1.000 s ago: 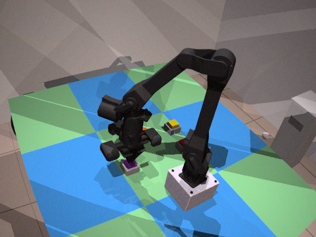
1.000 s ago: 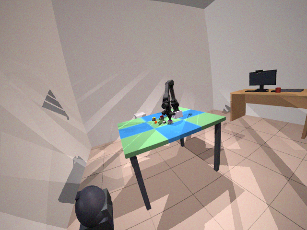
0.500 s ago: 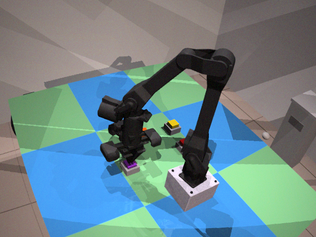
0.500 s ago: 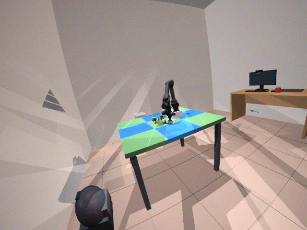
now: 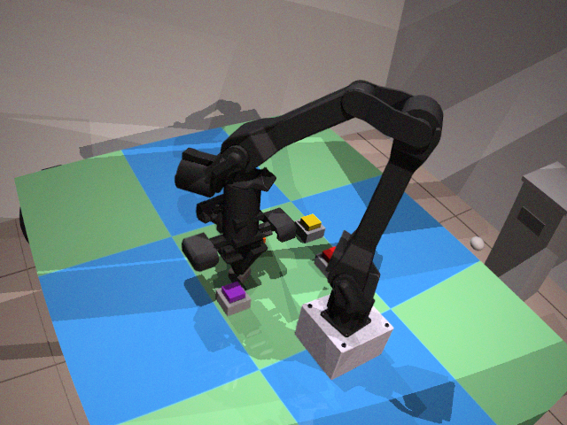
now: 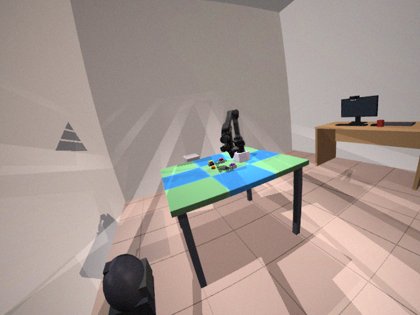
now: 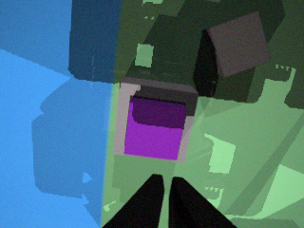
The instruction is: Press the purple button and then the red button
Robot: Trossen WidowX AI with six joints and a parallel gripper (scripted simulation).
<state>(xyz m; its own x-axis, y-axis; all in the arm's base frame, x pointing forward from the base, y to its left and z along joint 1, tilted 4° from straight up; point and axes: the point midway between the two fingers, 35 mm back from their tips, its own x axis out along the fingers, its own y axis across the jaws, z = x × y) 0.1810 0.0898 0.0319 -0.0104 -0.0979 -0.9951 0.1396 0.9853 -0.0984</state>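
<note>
The purple button lies 10 mm ahead of my gripper tip and 50 mm below it. From my gripper tip the other things lie so: orange block: 120 mm ahead, 140 mm to the right, 70 mm below; then grey block: 50 mm ahead, 50 mm to the right, 70 mm below; then red button: 30 mm behind, 220 mm to the right, 50 mm below.
</note>
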